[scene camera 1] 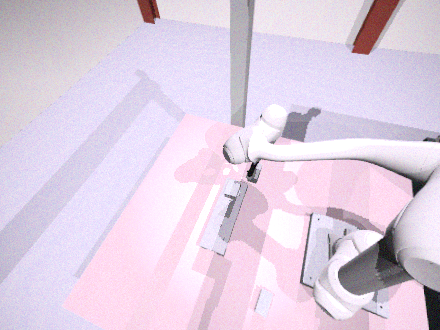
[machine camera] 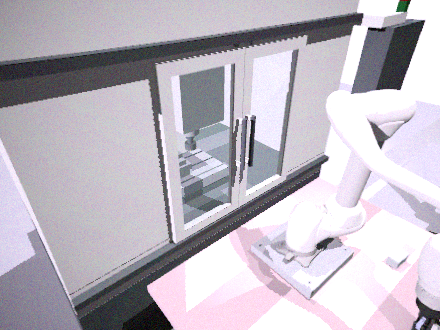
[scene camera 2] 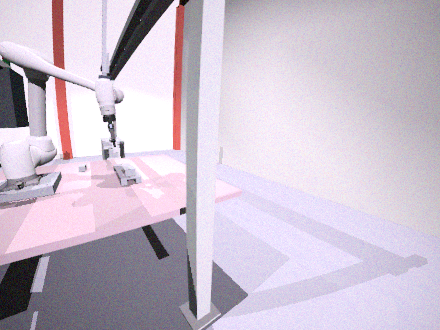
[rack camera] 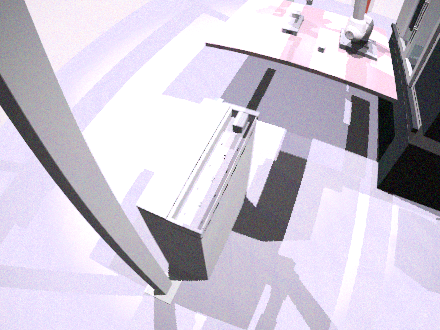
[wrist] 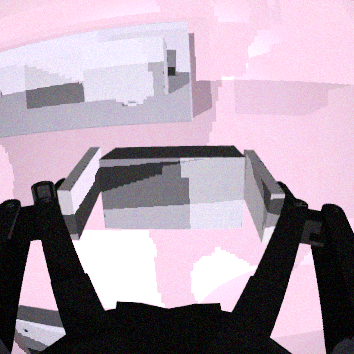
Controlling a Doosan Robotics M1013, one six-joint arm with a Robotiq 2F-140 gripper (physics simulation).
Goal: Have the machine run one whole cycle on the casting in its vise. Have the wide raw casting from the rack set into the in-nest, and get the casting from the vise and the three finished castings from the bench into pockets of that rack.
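Places are measured from the arm's base along level axes (x ahead, y left, z up), in metres.
Where they show: gripper, fingertip midpoint: (scene camera 2: 115, 150) (wrist: 171, 167); arm's base, origin of the base link: (machine camera: 300, 249) (scene camera 2: 24, 183) (rack camera: 359, 41).
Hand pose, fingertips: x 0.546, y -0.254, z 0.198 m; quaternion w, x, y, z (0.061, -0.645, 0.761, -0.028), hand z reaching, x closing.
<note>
Each offset is from my fingertips to the top centre of the thing. Level surfaces: height alone.
My gripper (scene camera 1: 253, 171) (scene camera 2: 113, 142) (wrist: 171, 167) is shut on a grey casting @(0.017 m back, 0.002 m left, 0.013 m up) (scene camera 1: 255, 175) (wrist: 150, 197), held level above the bench near the far end of a long grey nest fixture @(0.101 m ahead, 0.195 m left, 0.189 m down) (scene camera 1: 215, 235) (wrist: 100, 119). A grey block-shaped casting @(0.092 m ahead, 0.055 m left, 0.143 m down) (scene camera 1: 231, 188) (wrist: 120, 75) sits at that fixture's end. Another small casting @(0.181 m back, 0.566 m left, 0.193 m down) (scene camera 1: 264, 301) (machine camera: 398, 258) (rack camera: 321, 49) lies on the bench. A raw casting @(0.242 m ahead, 1.736 m left, 0.139 m down) (rack camera: 240, 121) stands at the far end of the rack (rack camera: 227, 200). The machine doors (machine camera: 165, 150) are shut; the spindle (machine camera: 190, 141) shows through the glass, but the casting in the vise cannot be made out clearly.
The arm's base plate (scene camera 1: 308, 260) (machine camera: 310, 287) is bolted on the pink bench @(0.243 m down) (scene camera 1: 125, 260). A tall grey post (scene camera 1: 240, 65) (scene camera 2: 206, 150) rises beyond the bench in scene camera 1. Another post (rack camera: 75, 150) stands near the rack.
</note>
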